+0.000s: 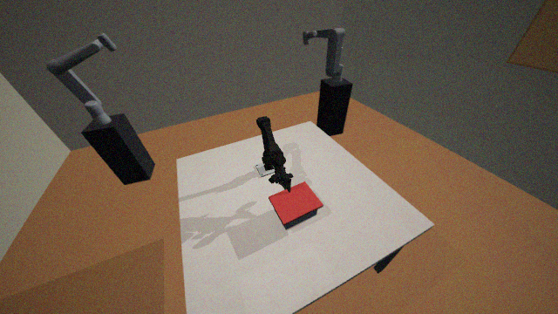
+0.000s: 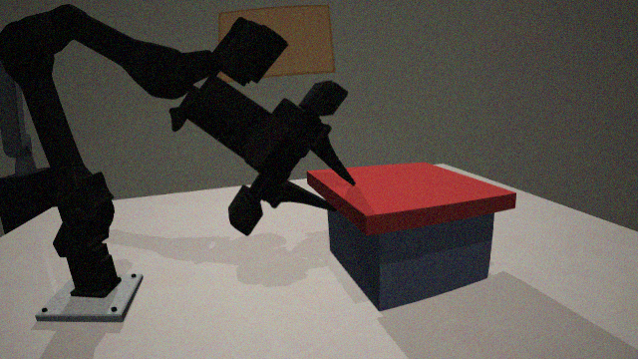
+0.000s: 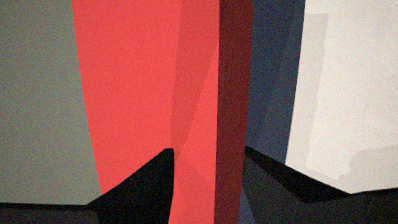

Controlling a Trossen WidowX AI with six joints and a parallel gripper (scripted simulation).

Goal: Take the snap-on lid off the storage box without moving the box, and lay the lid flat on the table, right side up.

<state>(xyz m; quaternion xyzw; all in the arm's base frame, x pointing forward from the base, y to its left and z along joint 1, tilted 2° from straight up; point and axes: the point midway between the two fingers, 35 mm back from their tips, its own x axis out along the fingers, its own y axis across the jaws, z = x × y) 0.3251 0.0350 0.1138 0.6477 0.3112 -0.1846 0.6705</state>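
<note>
My gripper tip is 80 mm short of the red lid and 10 mm to the right of it. The rest, counted from my gripper tip: blue storage box 80 mm ahead, 50 mm below, 10 mm to the left.
</note>
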